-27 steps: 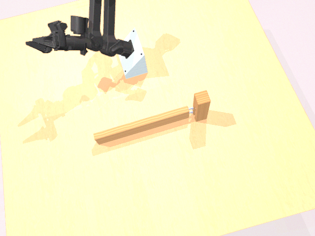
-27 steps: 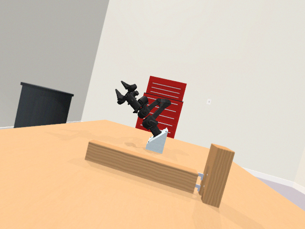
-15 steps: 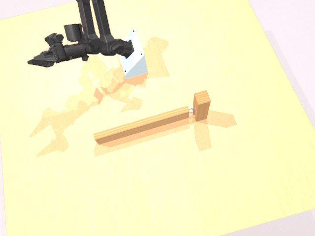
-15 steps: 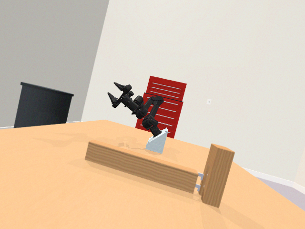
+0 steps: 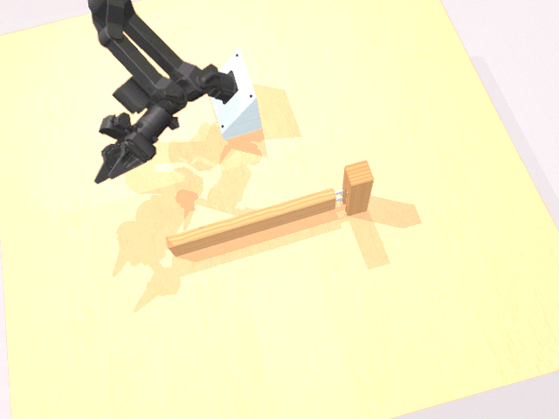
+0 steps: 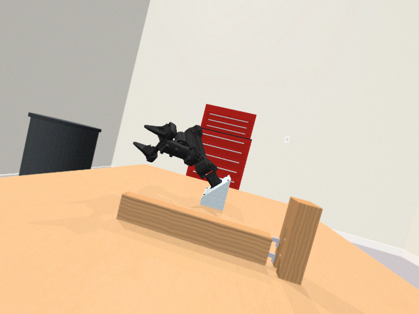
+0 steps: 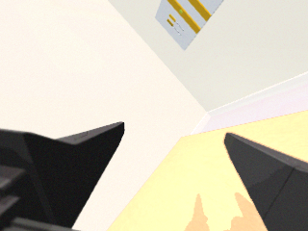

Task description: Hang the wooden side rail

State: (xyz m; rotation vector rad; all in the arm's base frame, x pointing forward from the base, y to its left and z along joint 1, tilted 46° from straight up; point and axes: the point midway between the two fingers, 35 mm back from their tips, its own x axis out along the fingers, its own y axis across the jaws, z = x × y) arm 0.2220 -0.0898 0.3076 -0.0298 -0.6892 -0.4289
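Now: gripper tip 520 mm to the right of the headboard post, 150 mm above it and 120 mm short of it.
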